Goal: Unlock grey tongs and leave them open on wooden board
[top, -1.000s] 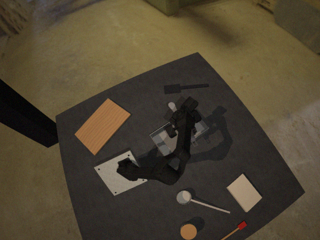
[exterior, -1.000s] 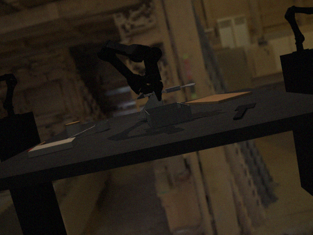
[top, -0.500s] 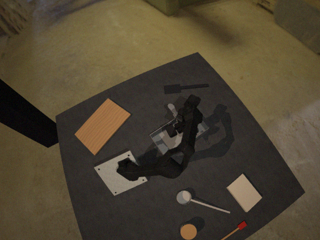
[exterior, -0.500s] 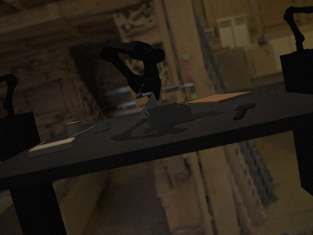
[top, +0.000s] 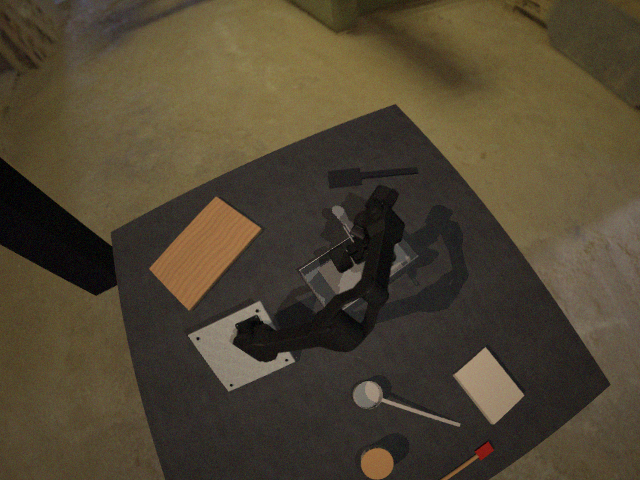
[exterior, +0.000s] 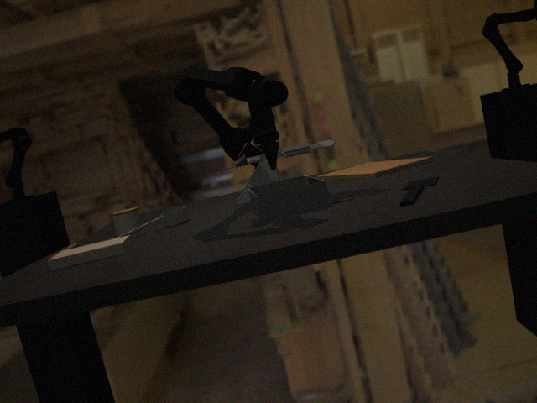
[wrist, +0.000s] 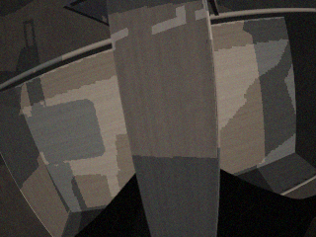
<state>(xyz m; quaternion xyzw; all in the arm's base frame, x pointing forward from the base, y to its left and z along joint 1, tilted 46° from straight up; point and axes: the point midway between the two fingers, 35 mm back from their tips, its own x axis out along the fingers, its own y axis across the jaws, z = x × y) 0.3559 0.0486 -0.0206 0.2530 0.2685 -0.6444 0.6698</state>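
Now: the wooden board 440 mm behind my gripper tip, 320 mm to the left of it and 100 mm below it. From my gripper tip the other things lie so: black spatula: 320 mm to the left, 180 mm ahead, 100 mm below; then white block: 470 mm to the right, 150 mm ahead, 90 mm below; then grey roasting tin: 80 mm below, 10 mm to the left, 10 mm behind.
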